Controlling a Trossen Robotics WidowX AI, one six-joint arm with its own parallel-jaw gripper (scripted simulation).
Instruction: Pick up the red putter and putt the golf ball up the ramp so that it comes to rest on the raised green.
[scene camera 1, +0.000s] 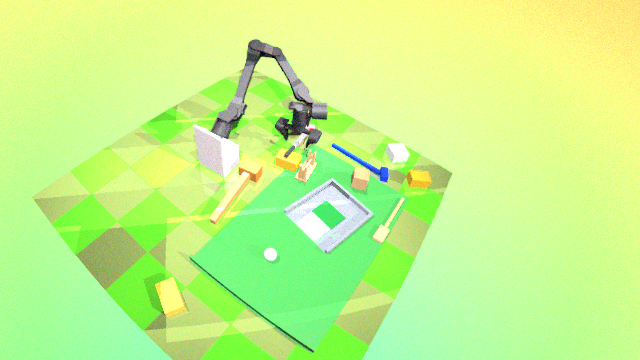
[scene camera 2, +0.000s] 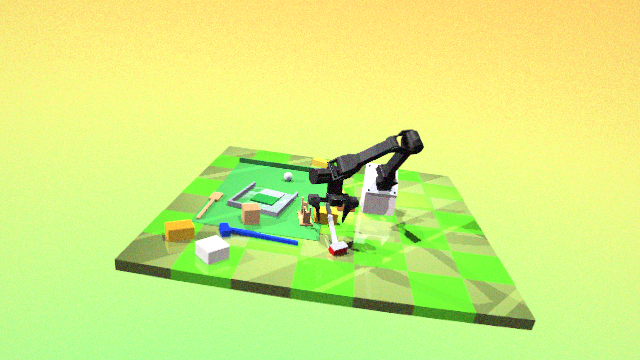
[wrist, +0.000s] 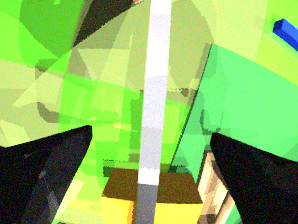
Observation:
My gripper (scene camera 2: 330, 221) is open, with nothing in its grasp. Further things: a white block (scene camera 2: 212, 249).
My gripper is seen too in the wrist view (wrist: 152, 135). The wrist view misses the white block: it is out of frame.

